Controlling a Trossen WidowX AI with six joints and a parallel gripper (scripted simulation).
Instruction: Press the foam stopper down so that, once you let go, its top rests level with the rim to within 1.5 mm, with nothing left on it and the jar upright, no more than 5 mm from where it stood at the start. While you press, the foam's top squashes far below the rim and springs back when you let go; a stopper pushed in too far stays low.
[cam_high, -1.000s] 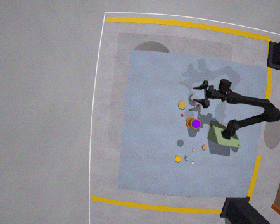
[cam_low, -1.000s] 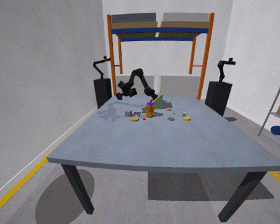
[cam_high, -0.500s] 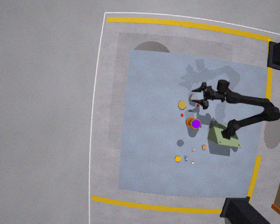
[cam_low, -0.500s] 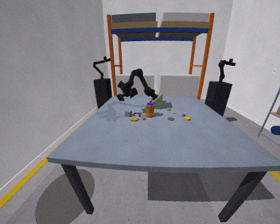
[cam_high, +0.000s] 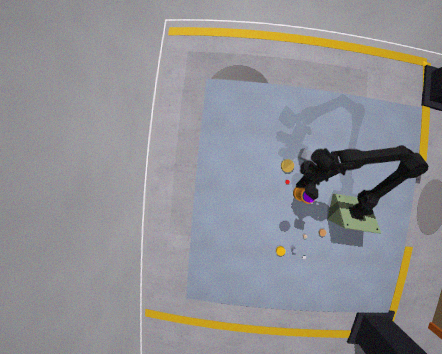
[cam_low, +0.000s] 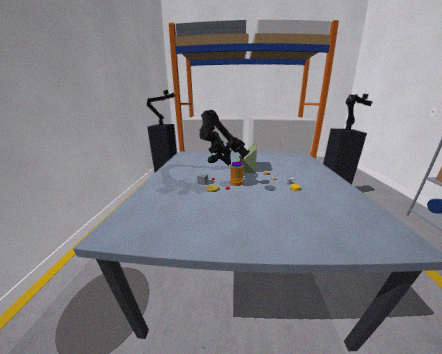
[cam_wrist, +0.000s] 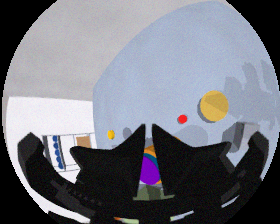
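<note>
The purple foam stopper lies 70 mm behind my hand, 60 mm to the left of it and 50 mm below it. From my hand the other things lie so: grey disc: 250 mm to the left, 170 mm below, 20 mm behind; then grey cube: 150 mm to the right, 140 mm below, 50 mm behind; then small piece: 250 mm to the left, 240 mm behind, 160 mm below.
</note>
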